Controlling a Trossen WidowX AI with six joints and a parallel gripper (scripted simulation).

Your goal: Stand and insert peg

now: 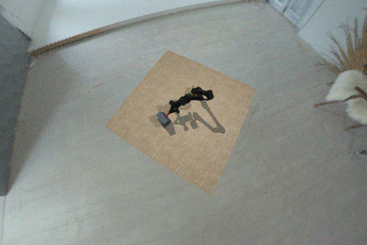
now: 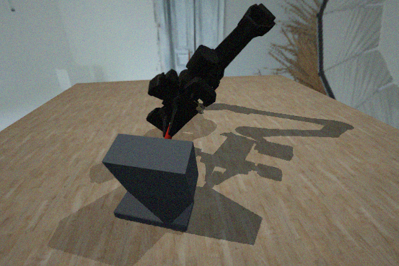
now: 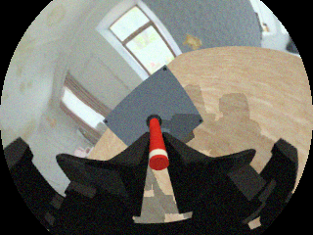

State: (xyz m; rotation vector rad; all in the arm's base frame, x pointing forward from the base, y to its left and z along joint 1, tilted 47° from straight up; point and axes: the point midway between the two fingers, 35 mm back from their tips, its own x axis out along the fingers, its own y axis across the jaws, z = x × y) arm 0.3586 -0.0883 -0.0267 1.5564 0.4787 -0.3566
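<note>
Now: gripper tip 6 cm short of the sloped panel, 2 cm to the left of it and 2 cm above it. From my gripper tip the other things lie so: flat grey base: 9 cm ahead, 3 cm to the right, 9 cm below; red peg: 1 cm behind, 1 cm to the left.
</note>
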